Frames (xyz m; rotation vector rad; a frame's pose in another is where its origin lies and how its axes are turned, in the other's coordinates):
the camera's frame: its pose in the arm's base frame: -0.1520 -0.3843 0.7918 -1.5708 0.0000 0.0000
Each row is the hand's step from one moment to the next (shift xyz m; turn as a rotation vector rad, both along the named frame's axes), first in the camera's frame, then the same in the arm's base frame.
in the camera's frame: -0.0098 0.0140 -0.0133 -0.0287 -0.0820 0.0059
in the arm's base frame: -0.0098 -0.0133 -0.0140 -0.0287 0.0059 0.0820
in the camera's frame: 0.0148 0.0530 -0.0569 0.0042 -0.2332 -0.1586
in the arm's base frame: 0.0148 -0.0569 -0.0530 0.0042 -0.1586 0.2332
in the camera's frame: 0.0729 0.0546 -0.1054 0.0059 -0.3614 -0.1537
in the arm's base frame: 0.0729 -0.1054 -0.0546 0.0059 -0.1537 0.3614
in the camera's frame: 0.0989 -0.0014 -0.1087 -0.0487 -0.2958 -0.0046
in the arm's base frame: 0.0989 -0.1087 0.0014 -0.0487 -0.0046 0.2958
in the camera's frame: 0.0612 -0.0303 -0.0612 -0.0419 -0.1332 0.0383
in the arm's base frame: 0.0612 -0.0612 0.0303 -0.0419 0.0383 0.1332
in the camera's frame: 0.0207 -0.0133 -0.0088 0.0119 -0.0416 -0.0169
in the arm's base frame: 0.0207 -0.0088 0.0133 0.0119 -0.0169 0.0416
